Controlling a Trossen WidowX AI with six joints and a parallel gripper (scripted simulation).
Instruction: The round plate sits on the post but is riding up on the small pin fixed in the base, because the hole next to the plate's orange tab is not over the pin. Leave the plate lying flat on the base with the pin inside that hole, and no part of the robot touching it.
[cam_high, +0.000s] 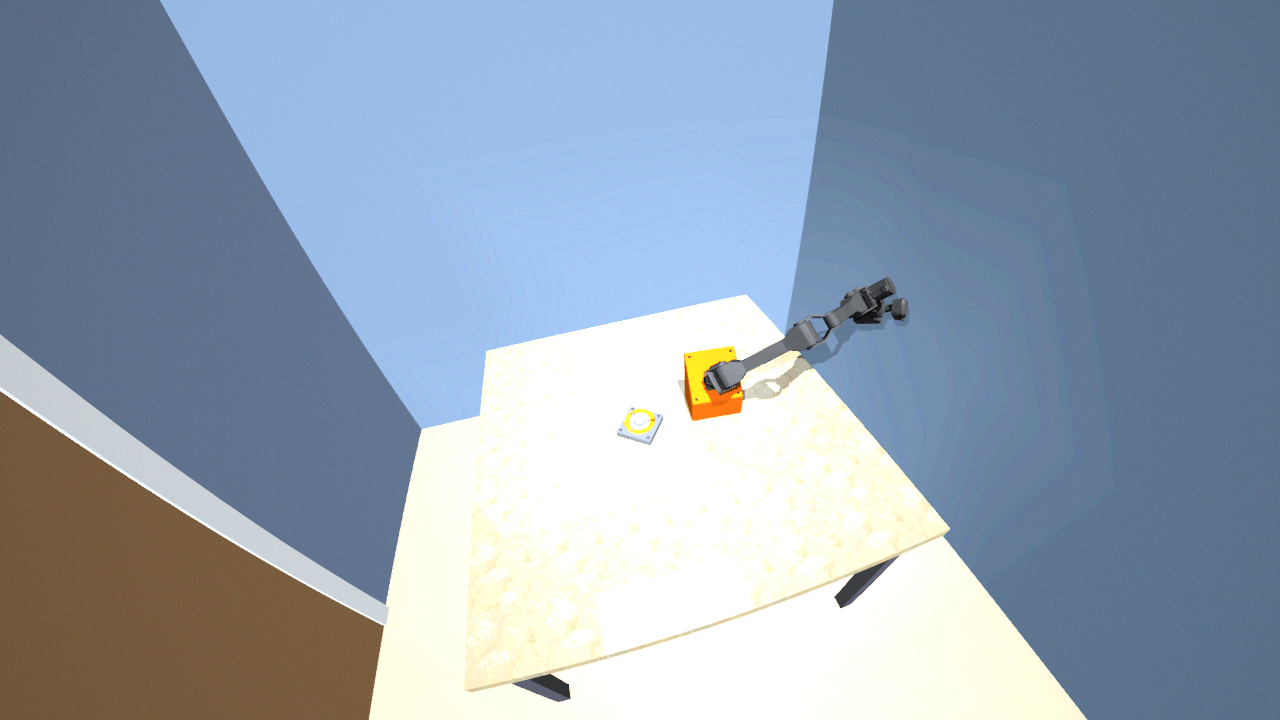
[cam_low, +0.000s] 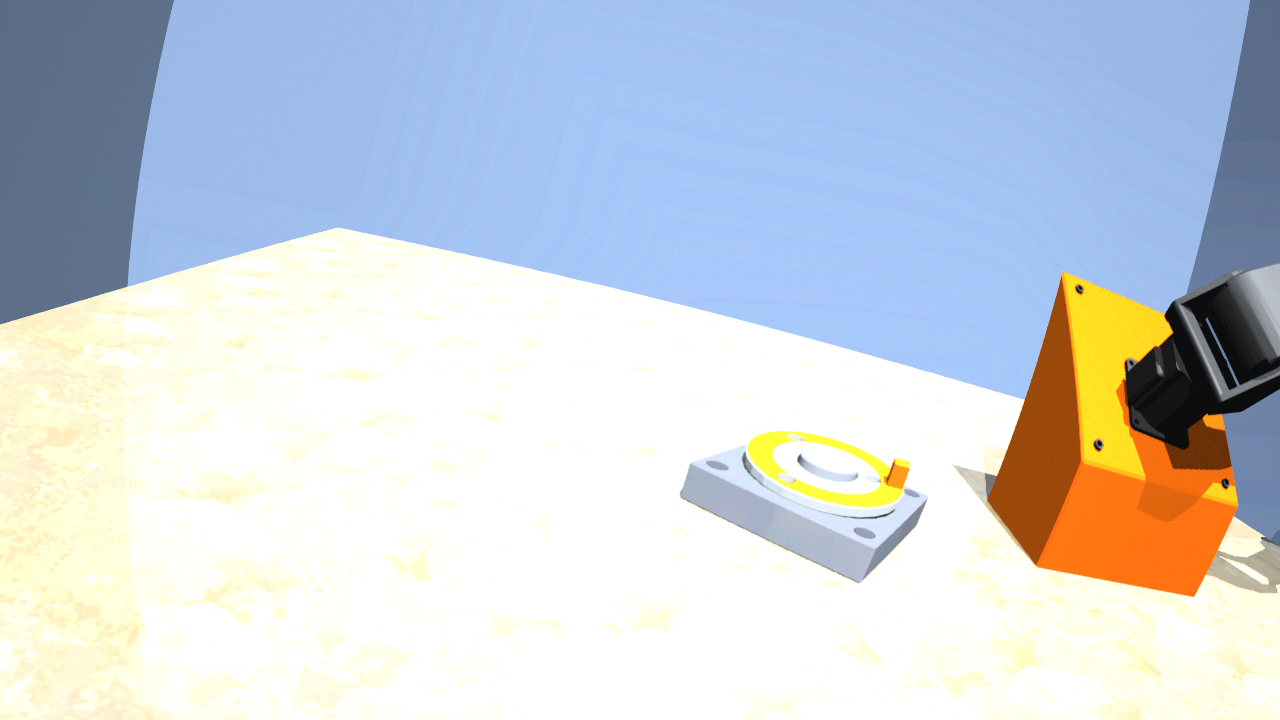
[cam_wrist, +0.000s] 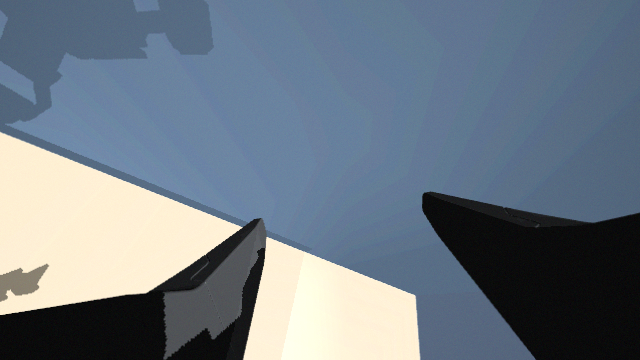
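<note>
Right now my gripper tip is 90 cm short of the plate, 12 cm to the right of it and 21 cm above it. Round my gripper tip: grey square base: 92 cm ahead, 12 cm to the left, 22 cm below.
</note>
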